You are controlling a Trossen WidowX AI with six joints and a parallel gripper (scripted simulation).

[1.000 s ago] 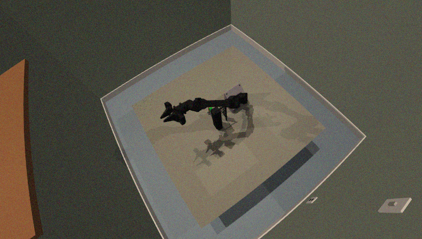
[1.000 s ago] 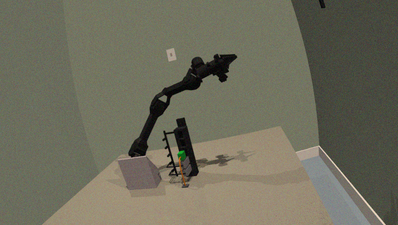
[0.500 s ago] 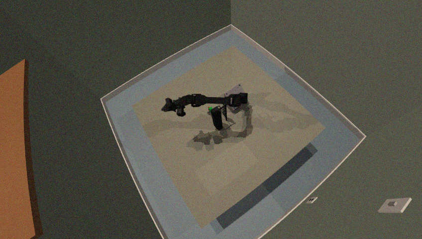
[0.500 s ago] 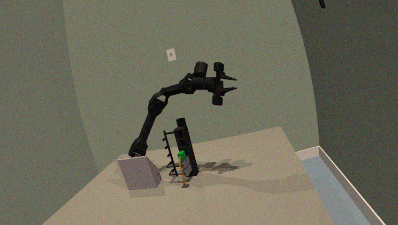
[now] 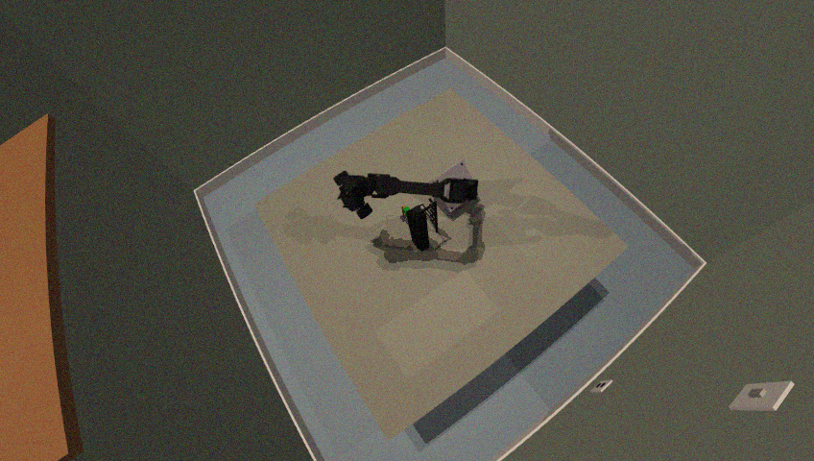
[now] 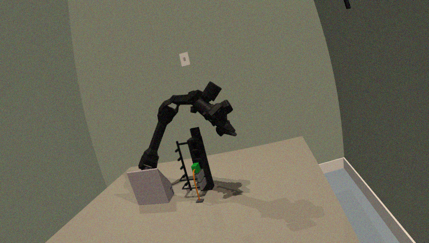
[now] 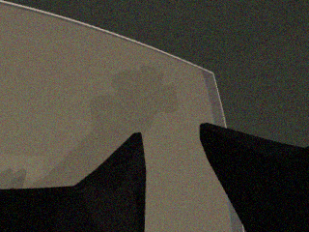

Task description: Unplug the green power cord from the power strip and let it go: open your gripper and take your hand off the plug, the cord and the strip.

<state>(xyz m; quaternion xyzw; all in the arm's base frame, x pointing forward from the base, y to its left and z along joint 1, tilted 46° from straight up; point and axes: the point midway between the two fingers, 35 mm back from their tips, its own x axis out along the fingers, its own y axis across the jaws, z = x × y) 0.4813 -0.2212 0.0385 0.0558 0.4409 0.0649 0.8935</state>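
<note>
The green plug lies 220 mm behind my gripper tip, 140 mm to the left of it and 140 mm below it.
</note>
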